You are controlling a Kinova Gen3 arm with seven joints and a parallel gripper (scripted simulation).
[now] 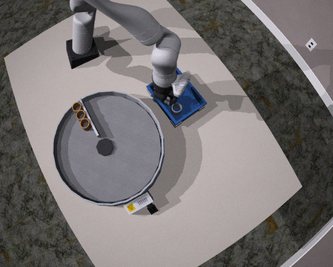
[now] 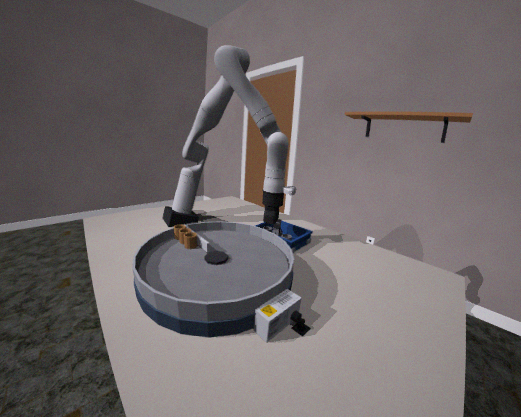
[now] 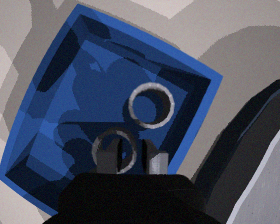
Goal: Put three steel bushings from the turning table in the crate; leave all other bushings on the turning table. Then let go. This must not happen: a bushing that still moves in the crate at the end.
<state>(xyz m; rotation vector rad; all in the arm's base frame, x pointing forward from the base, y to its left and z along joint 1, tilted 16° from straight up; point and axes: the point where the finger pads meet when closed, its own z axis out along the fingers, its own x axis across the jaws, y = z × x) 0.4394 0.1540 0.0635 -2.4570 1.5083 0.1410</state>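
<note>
My hand is 30 mm to the right of the blue crate and 20 mm above it. Also, from my hand: turning table (300 mm to the right, 20 mm ahead, 10 mm above).
</note>
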